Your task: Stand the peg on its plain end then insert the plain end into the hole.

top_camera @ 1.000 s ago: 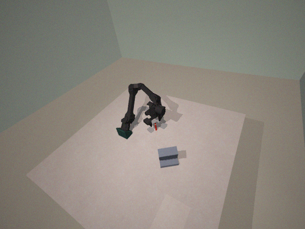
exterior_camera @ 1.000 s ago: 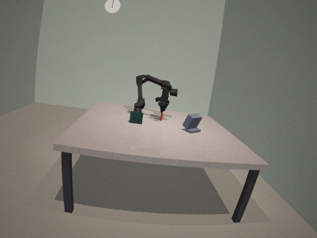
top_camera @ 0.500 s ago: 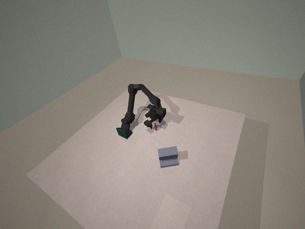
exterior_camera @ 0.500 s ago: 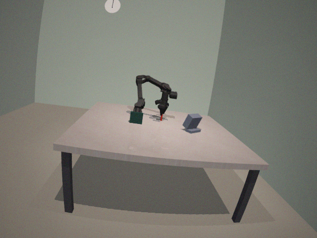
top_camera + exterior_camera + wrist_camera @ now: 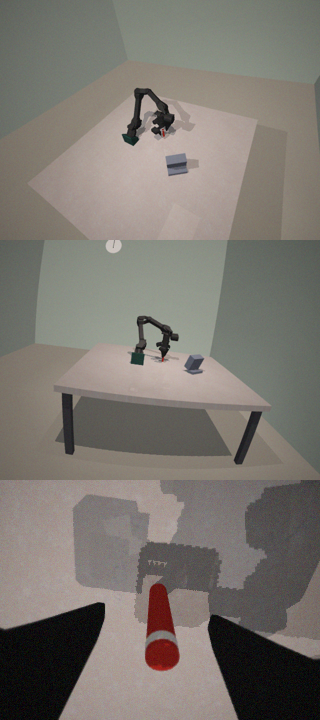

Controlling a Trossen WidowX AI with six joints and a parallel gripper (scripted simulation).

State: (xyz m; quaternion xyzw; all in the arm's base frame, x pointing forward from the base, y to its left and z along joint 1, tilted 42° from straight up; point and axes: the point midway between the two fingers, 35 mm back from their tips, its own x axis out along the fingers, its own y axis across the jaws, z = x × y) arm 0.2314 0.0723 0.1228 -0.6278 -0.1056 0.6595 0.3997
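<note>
Right now the grey sloped panel is 23 cm to the right of my gripper tip, 21 cm ahead of it and 4 cm above it. The rest, counted from my gripper tip: low foot (25 cm to the right, 22 cm ahead, 3 cm below); red peg (2 cm above).
</note>
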